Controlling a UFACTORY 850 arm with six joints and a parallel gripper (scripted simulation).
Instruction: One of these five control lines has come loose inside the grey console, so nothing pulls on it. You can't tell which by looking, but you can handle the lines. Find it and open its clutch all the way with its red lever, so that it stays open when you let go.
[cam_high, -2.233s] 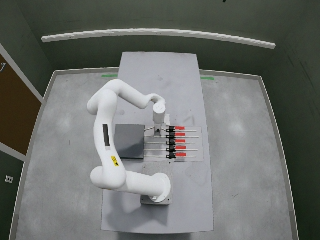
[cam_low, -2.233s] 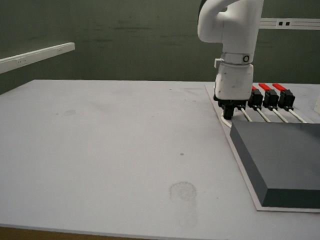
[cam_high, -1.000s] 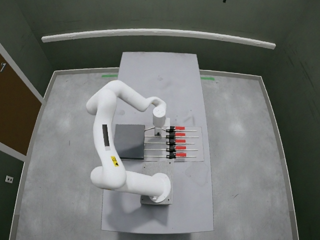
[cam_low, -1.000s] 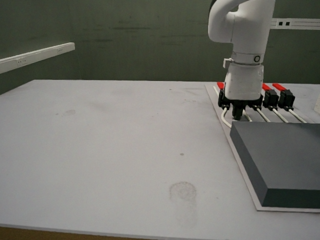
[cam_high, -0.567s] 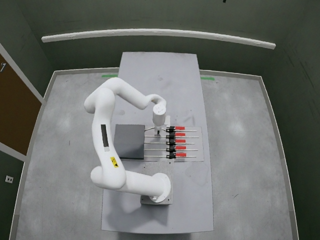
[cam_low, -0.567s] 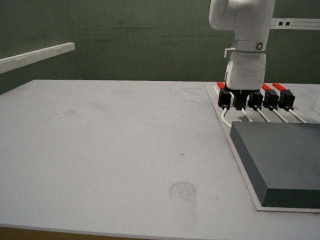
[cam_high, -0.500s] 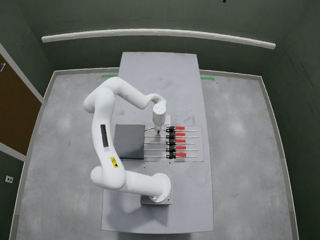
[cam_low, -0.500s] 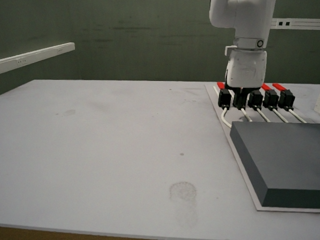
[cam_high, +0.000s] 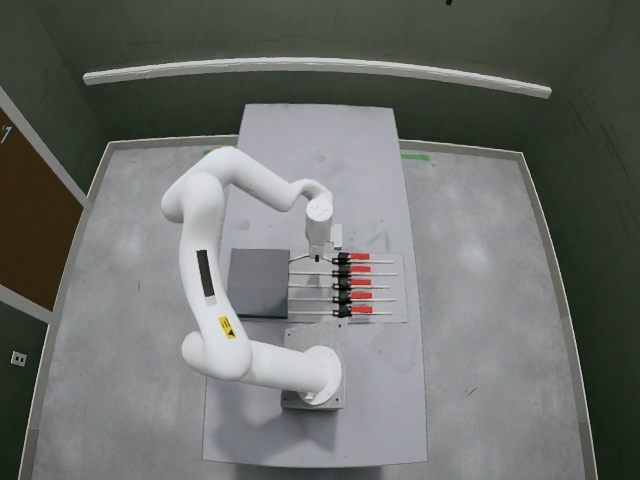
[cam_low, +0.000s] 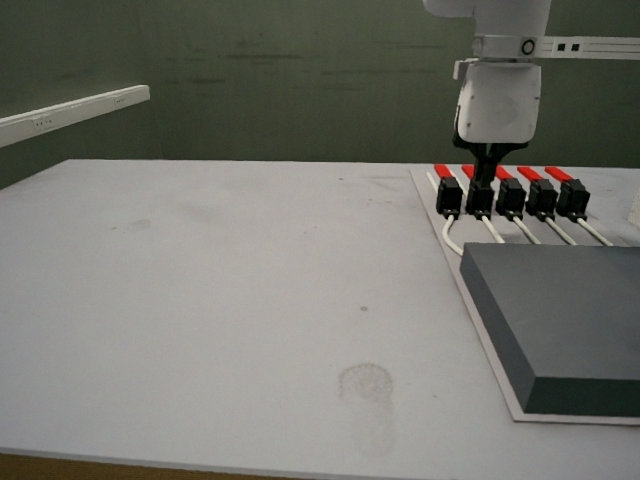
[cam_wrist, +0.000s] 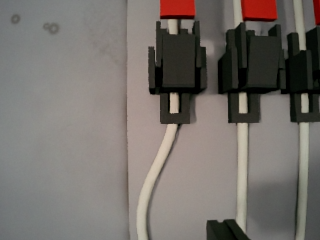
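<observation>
My hand is 26 cm to the left of the thin pale baseplate, 11 cm above it and 7 cm past it.
</observation>
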